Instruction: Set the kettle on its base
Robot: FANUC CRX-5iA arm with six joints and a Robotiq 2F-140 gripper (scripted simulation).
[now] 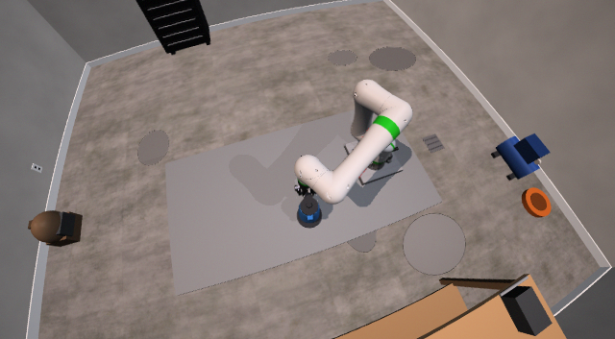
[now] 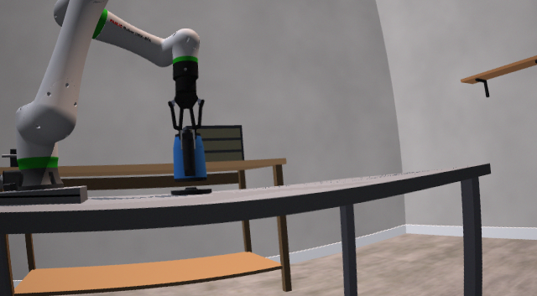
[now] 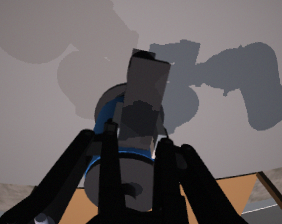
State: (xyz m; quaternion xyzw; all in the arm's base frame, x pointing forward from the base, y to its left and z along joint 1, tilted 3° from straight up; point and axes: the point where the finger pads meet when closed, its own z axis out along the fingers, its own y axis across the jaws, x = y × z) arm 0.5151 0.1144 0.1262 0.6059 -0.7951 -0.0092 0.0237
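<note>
Right now my hand is 50 mm above the blue kettle, 30 mm to the right of it and 10 mm short of it. From my hand the other things lie so: round black base: 180 mm below, 70 mm to the left, 20 mm ahead.
</note>
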